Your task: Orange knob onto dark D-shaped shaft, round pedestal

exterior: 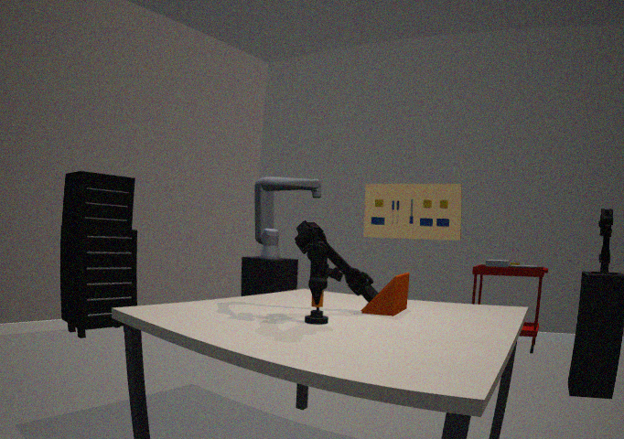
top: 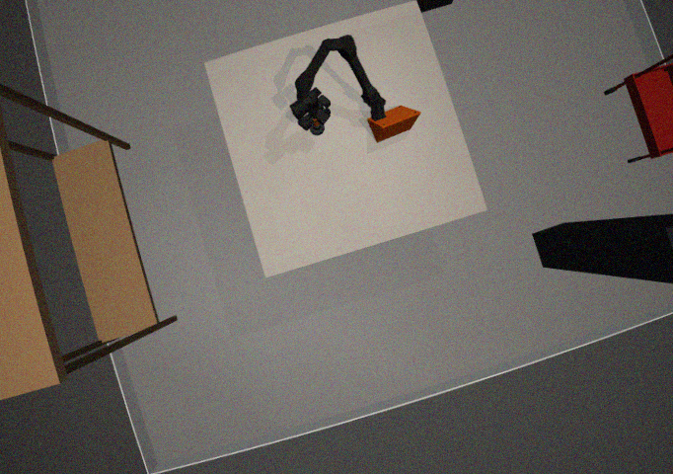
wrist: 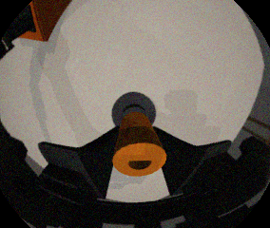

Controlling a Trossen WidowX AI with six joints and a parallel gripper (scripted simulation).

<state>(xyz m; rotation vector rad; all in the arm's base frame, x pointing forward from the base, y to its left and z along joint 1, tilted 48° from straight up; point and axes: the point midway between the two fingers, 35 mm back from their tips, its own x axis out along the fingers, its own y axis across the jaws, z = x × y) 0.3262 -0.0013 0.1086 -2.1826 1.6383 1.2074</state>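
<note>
The orange knob is 2 cm above my gripper tip. Also, from my gripper tip: dark round pedestal (4 cm below).
</note>
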